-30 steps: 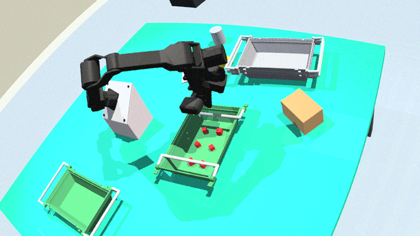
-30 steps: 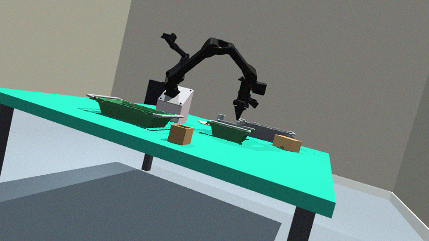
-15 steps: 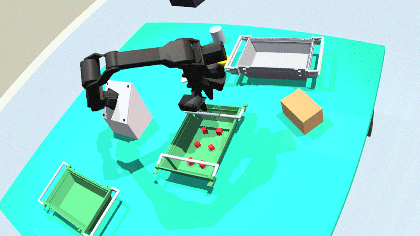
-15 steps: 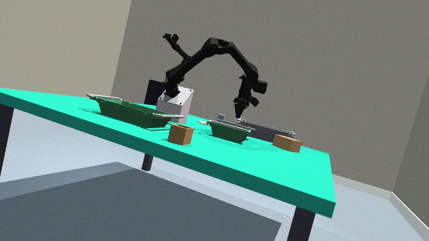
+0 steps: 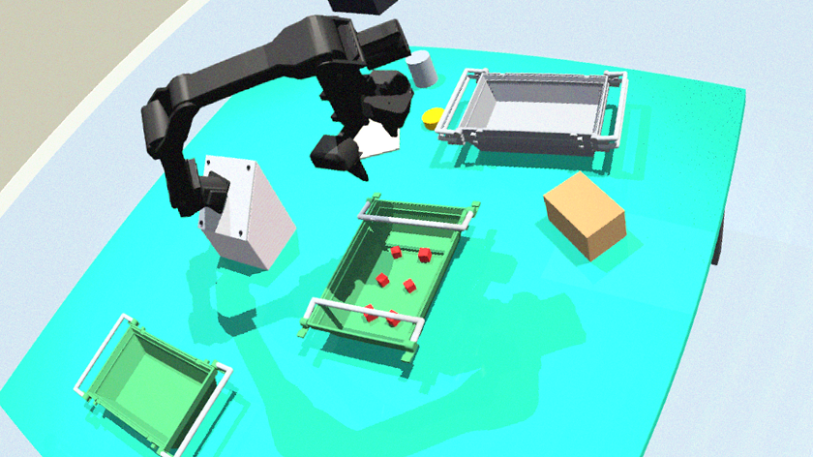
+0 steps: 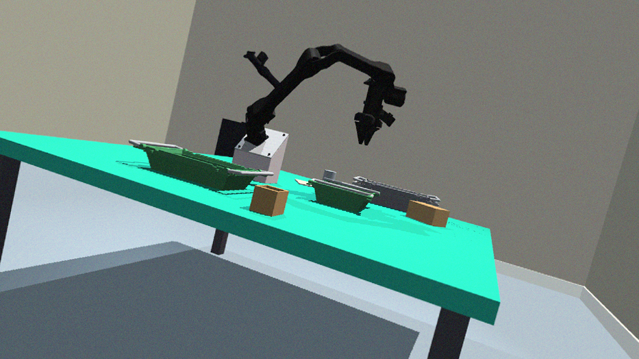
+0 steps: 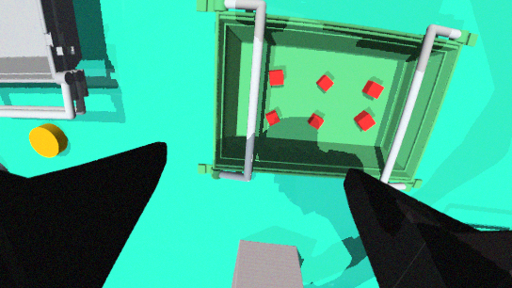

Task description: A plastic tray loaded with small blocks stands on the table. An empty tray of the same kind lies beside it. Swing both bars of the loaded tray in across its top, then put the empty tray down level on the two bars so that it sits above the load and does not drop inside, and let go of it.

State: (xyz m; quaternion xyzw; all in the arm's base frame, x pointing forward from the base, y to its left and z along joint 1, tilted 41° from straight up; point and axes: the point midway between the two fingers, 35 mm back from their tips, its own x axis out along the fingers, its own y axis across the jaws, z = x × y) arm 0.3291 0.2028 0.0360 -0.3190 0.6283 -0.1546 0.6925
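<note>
Now: the green tray 24 cm behind my gripper tip, 50 cm to the right of it and 17 cm below it. Also, from my gripper tip: grey cylinder: 29 cm behind, 40 cm to the left, 18 cm below; then white card: 29 cm behind, 21 cm to the left, 21 cm below; then yellow disc: 18 cm behind, 28 cm to the left, 20 cm below.
</note>
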